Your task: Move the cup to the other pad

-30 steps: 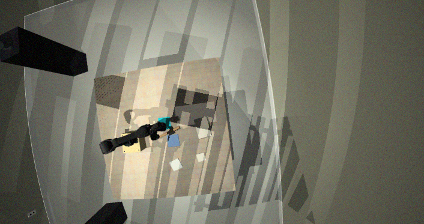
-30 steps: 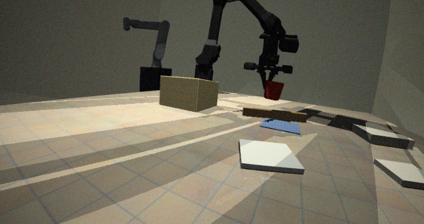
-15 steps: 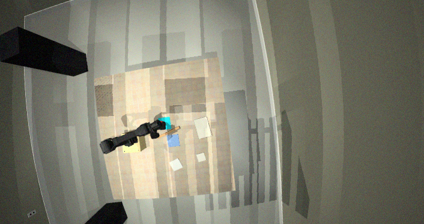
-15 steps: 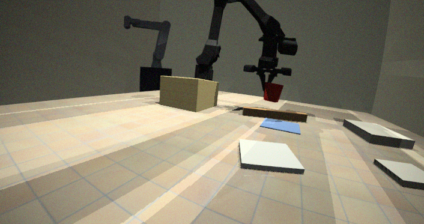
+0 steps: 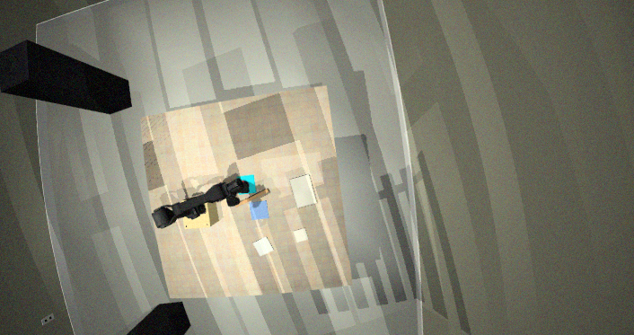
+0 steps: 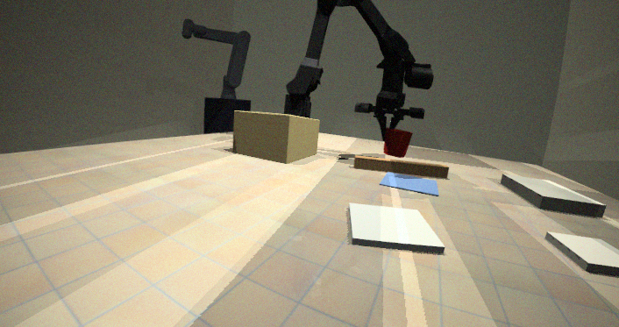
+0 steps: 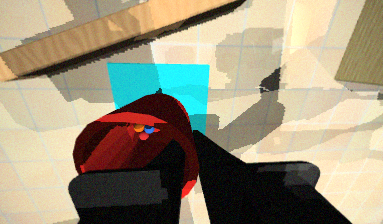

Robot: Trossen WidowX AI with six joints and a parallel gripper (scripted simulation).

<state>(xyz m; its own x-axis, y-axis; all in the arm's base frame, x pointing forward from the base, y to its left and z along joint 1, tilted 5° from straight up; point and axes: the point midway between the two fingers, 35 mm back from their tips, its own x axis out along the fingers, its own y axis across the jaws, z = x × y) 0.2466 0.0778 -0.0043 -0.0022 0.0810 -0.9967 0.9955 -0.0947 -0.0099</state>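
Right now my gripper tip is 70 mm above the cyan pad and 30 mm short of it. From my gripper tip the other things lie so: red cup 30 mm ahead; then wooden bar 90 mm to the right, 60 mm below, 50 mm ahead.
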